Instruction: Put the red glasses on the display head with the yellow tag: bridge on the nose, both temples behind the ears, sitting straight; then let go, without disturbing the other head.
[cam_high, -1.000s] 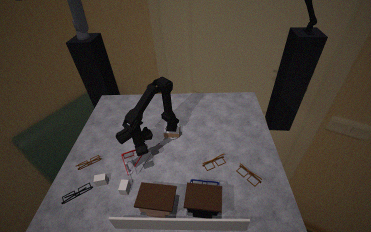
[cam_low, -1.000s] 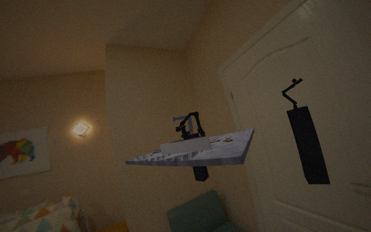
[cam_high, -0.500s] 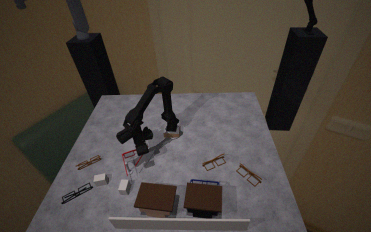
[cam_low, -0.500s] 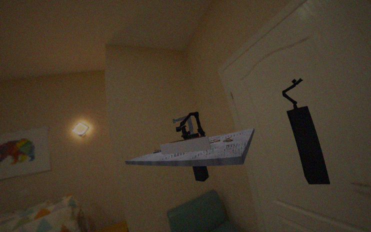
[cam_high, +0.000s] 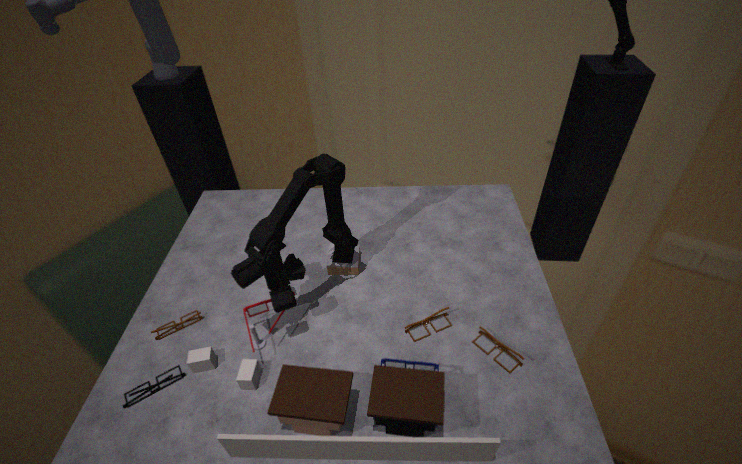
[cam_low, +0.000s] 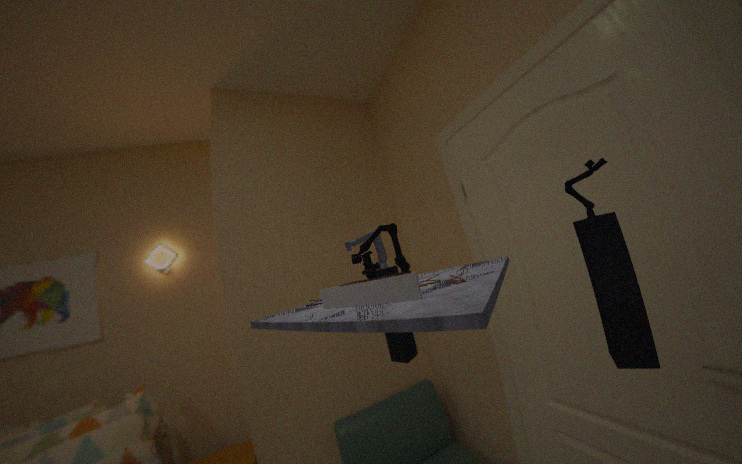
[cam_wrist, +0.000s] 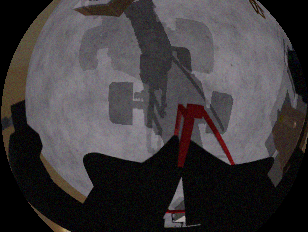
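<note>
My gripper tip is 110 mm short of the grey peg, 60 mm to the left of it and 30 mm above it. Also, from my gripper tip: white board 390 mm ahead, 270 mm to the left.
</note>
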